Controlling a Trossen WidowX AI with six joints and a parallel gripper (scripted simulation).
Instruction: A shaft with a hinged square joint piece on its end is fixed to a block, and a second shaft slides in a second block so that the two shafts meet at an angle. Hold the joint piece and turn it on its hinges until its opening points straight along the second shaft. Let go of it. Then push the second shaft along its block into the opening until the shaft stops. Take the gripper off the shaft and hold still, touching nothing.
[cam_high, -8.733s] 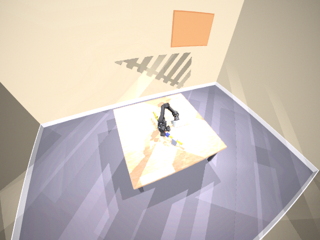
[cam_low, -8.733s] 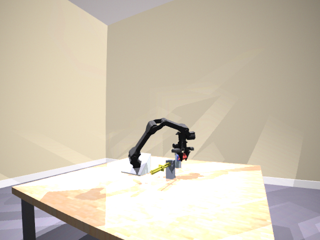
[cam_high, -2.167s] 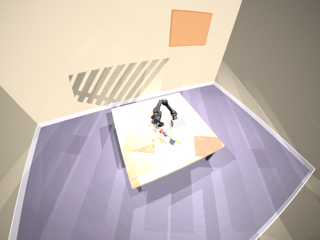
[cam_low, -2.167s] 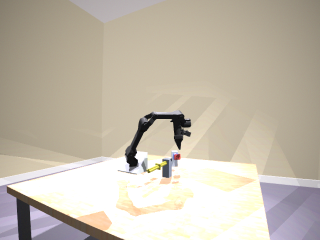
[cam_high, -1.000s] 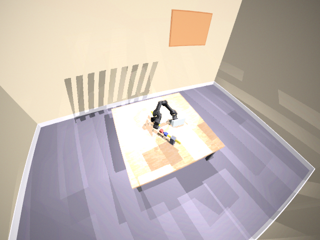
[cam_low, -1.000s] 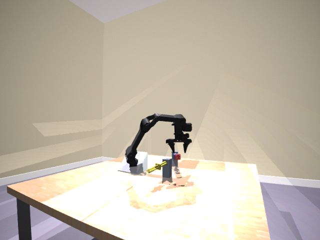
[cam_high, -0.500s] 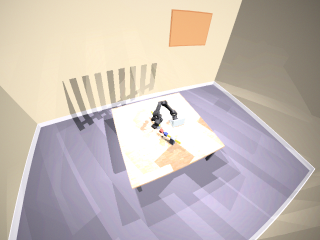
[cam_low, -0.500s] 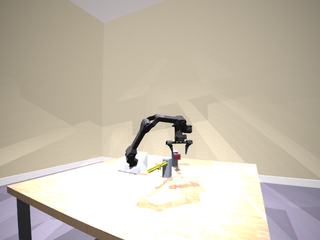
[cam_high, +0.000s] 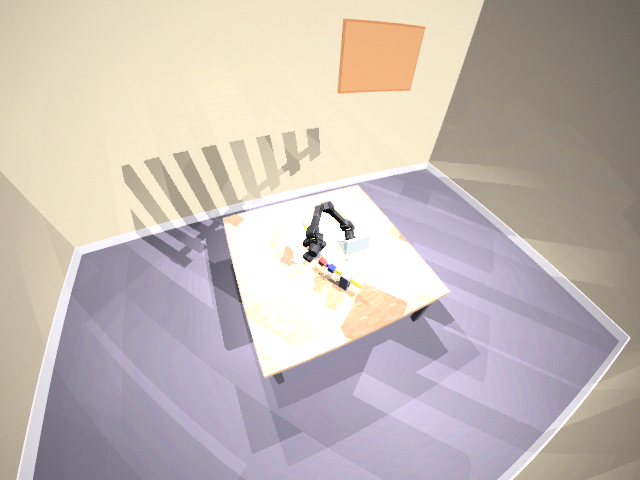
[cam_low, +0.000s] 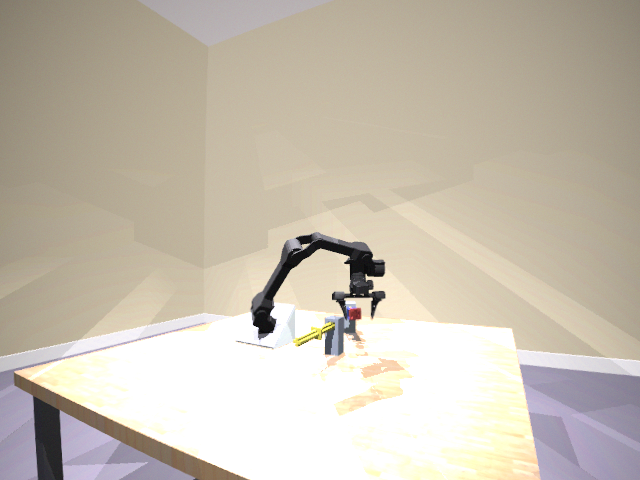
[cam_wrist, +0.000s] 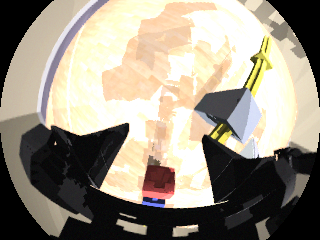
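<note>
Right now my gripper tip is 80 mm to the right of the red square joint piece and 40 mm past it.
</note>
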